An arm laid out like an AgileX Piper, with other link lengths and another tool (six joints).
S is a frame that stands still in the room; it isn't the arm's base.
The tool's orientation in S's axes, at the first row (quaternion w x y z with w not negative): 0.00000, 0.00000, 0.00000, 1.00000
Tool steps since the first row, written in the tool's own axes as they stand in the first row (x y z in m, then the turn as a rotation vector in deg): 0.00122, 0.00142, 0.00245, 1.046, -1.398, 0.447; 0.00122, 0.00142, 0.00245, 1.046, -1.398, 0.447; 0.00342, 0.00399, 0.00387, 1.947, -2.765, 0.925; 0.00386, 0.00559, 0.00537, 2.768, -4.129, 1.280; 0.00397, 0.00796, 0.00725, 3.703, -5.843, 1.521; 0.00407, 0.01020, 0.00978, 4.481, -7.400, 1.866; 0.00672, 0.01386, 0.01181, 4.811, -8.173, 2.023; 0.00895, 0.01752, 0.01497, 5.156, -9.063, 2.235
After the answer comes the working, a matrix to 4 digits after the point.
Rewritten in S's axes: -0.00122, -0.00142, 0.00245, -1.046, 1.398, 0.447; -0.00122, -0.00142, 0.00245, -1.046, 1.398, 0.447; -0.00342, -0.00399, 0.00387, -1.947, 2.765, 0.925; -0.00386, -0.00559, 0.00537, -2.768, 4.129, 1.280; -0.00397, -0.00796, 0.00725, -3.703, 5.843, 1.521; -0.00407, -0.01020, 0.00978, -4.481, 7.400, 1.866; -0.00672, -0.01386, 0.01181, -4.811, 8.173, 2.023; -0.00895, -0.01752, 0.01497, -5.156, 9.063, 2.235
The tool's axes in the first row as the columns of a matrix, in S's axes (rounded; the answer above uses it unrounded):
-1.0000, 0.0000, 0.0000
0.0000, -1.0000, 0.0000
0.0000, 0.0000, 1.0000

